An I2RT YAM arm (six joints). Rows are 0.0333 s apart.
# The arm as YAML. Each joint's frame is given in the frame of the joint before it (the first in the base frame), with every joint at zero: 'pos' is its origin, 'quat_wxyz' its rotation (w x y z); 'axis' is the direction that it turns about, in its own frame. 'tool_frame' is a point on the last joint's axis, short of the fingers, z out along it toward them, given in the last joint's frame.
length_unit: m
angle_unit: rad
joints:
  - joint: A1
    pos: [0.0, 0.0, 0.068]
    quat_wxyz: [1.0, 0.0, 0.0, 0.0]
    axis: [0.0, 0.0, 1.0]
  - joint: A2
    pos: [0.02, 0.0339, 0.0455]
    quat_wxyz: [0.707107, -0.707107, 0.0, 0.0]
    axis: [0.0, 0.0, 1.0]
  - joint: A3
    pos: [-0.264, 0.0, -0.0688]
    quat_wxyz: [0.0, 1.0, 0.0, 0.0]
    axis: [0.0, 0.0, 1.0]
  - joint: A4
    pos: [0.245, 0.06, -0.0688]
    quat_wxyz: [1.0, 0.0, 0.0, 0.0]
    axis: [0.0, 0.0, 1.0]
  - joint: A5
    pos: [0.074, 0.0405, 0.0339]
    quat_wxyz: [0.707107, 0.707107, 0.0, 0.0]
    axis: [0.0, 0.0, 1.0]
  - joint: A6
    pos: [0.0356, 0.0, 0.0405]
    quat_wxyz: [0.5, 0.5, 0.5, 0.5]
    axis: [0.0, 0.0, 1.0]
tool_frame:
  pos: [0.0, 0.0, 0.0]
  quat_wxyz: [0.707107, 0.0, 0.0, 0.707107]
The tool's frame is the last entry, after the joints.
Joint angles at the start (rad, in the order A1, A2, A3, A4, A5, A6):
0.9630, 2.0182, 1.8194, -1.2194, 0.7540, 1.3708
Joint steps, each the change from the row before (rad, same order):
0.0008, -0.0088, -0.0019, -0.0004, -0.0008, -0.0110
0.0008, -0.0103, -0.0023, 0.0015, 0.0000, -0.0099
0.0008, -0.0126, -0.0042, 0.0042, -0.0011, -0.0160
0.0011, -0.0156, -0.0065, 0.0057, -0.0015, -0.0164
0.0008, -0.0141, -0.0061, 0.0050, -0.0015, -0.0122
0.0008, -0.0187, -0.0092, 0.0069, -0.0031, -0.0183
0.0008, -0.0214, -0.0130, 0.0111, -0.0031, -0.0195
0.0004, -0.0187, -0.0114, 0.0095, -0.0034, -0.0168
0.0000, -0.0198, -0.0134, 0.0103, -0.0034, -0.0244
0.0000, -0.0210, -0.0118, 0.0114, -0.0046, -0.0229
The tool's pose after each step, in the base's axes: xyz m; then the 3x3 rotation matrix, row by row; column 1 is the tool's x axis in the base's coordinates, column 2 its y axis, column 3 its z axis. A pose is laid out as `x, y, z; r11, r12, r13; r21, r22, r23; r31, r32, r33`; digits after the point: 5 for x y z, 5 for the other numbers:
0.24810, 0.31457, 0.26597; -0.64342, 0.43816, 0.62772; 0.32406, 0.89879, -0.29522; -0.69354, 0.01347, -0.72029
0.24692, 0.31343, 0.26929; -0.64422, 0.43099, 0.63185; 0.32005, 0.90222, -0.28909; -0.69466, 0.01598, -0.71916
0.24555, 0.31206, 0.27296; -0.64697, 0.41966, 0.63665; 0.31256, 0.90751, -0.28058; -0.69551, 0.01747, -0.71830
0.24377, 0.31032, 0.27712; -0.64916, 0.40763, 0.64220; 0.30579, 0.91291, -0.27035; -0.69647, 0.02088, -0.71728
0.24218, 0.30863, 0.28079; -0.65012, 0.39856, 0.64692; 0.30195, 0.91679, -0.26137; -0.69726, 0.02542, -0.71637
0.24006, 0.30625, 0.28527; -0.65298, 0.38510, 0.65217; 0.29479, 0.92241, -0.24952; -0.69766, 0.02932, -0.71583
0.23772, 0.30354, 0.28973; -0.65481, 0.37066, 0.65866; 0.28816, 0.92809, -0.23581; -0.69870, 0.03539, -0.71453
0.23572, 0.30105, 0.29354; -0.65654, 0.35822, 0.66380; 0.28269, 0.93275, -0.22376; -0.69932, 0.04074, -0.71365
0.23366, 0.29821, 0.29714; -0.66060, 0.34103, 0.66881; 0.27019, 0.93917, -0.21201; -0.70043, 0.04065, -0.71256
0.23154, 0.29534, 0.30155; -0.66294, 0.32429, 0.67479; 0.26140, 0.94486, -0.19727; -0.70155, 0.04562, -0.71116

